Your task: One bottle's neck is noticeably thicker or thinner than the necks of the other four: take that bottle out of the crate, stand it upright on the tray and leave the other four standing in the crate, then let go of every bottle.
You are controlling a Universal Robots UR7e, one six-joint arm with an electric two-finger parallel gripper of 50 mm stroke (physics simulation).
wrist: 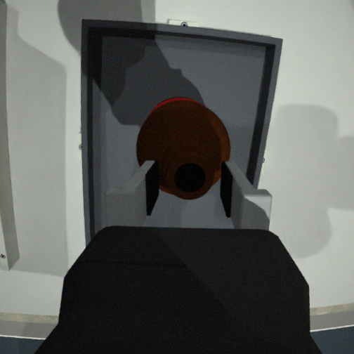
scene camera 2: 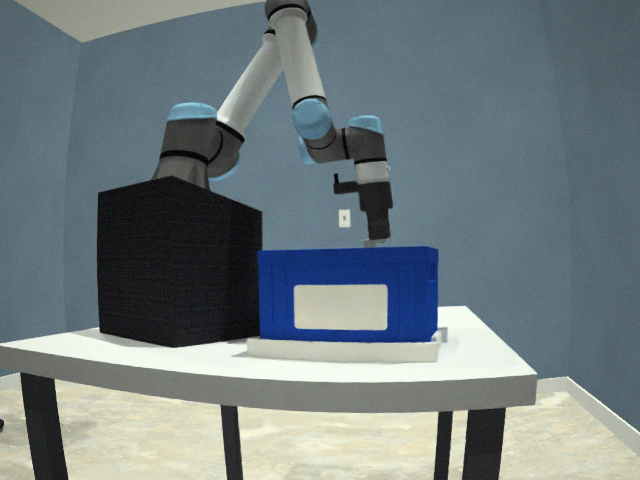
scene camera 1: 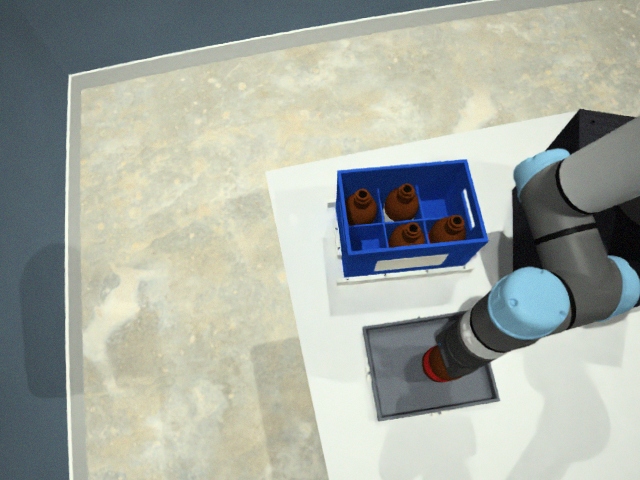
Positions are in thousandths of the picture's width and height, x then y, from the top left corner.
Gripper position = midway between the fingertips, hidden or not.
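Brown bottle (wrist: 538, 400) visible in the wrist view. The same view shows my gripper (wrist: 535, 504), which is also visible in scene camera 1, my gripper there being at (scene camera 1: 710, 749).
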